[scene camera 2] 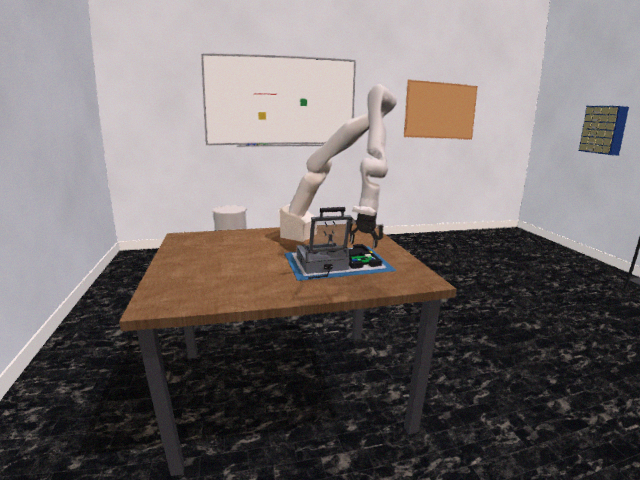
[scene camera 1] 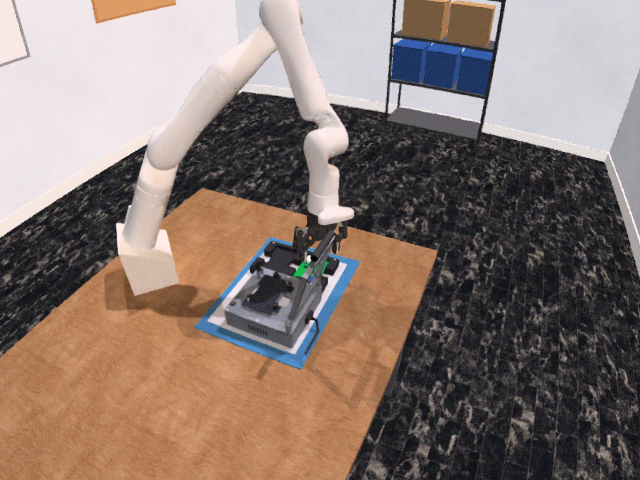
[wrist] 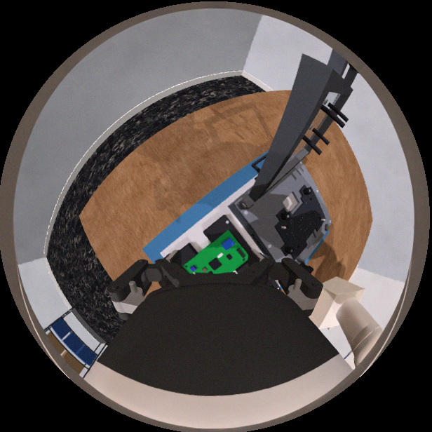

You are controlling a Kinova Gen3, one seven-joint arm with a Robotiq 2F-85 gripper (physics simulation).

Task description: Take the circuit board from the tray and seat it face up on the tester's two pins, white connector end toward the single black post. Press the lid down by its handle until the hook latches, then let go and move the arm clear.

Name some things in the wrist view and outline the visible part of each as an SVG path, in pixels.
My gripper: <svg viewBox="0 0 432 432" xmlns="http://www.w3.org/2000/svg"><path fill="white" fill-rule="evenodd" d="M339 352L308 317L316 305L323 284L311 275L309 271L306 271L306 269L295 262L294 259L283 257L281 262L274 262L274 258L265 257L261 252L257 252L253 248L248 249L248 268L242 273L238 272L236 274L234 271L219 274L205 272L189 274L181 267L180 250L173 250L163 259L156 259L155 263L148 264L147 259L138 259L108 285L107 291L112 299L112 303L119 317L126 320L126 322L96 361L123 376L158 389L198 396L225 396L259 391L288 382L325 363L330 358L339 354ZM158 281L161 288L149 292L144 297L151 285L151 281ZM271 280L278 280L283 291L271 287L269 285Z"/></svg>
A green circuit board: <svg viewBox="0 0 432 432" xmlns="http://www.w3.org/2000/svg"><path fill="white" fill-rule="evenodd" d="M248 254L228 229L215 241L205 246L194 257L189 259L182 267L189 274L195 274L195 272L211 274L232 272L248 259Z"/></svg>
